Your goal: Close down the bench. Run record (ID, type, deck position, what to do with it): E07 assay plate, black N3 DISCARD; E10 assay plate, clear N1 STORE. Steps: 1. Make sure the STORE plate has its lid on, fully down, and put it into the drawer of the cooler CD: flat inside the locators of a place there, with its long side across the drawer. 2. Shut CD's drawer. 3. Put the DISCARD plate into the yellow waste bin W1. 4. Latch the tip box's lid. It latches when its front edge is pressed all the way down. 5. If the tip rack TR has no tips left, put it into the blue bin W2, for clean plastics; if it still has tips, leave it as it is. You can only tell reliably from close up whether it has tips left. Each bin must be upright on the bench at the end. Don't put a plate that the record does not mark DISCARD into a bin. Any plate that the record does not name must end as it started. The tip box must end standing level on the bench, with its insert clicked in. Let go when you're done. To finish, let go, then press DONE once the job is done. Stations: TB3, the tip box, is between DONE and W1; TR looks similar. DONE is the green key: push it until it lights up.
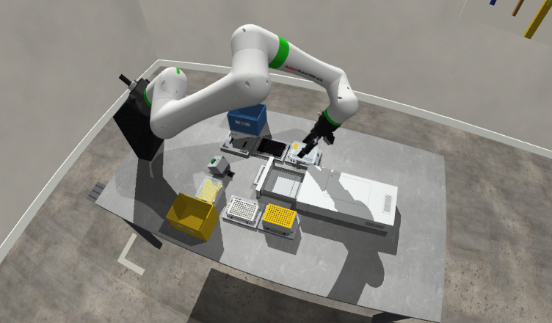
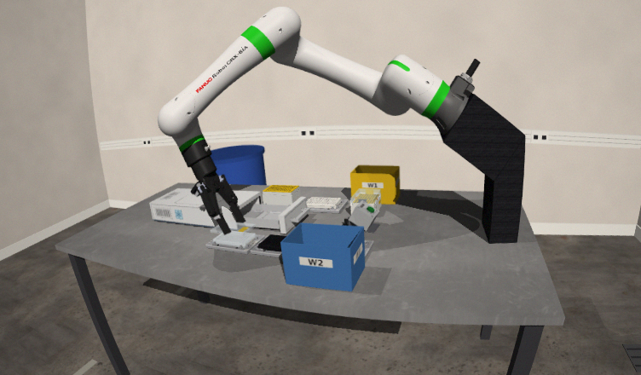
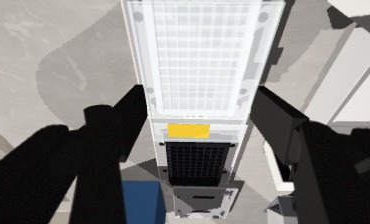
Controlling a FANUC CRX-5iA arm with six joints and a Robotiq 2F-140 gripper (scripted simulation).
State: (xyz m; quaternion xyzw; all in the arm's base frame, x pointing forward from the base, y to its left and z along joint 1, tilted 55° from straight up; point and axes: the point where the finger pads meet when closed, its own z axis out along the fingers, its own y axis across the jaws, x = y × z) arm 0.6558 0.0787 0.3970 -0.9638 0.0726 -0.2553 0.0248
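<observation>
My hand is 6 cm above the clear plate. The rest, counted from my hand: clear lid: 2 cm below; cooler drawer: 5 cm behind, 19 cm to the right, 4 cm below; black assay plate: 17 cm behind, 3 cm to the left, 6 cm below.
</observation>
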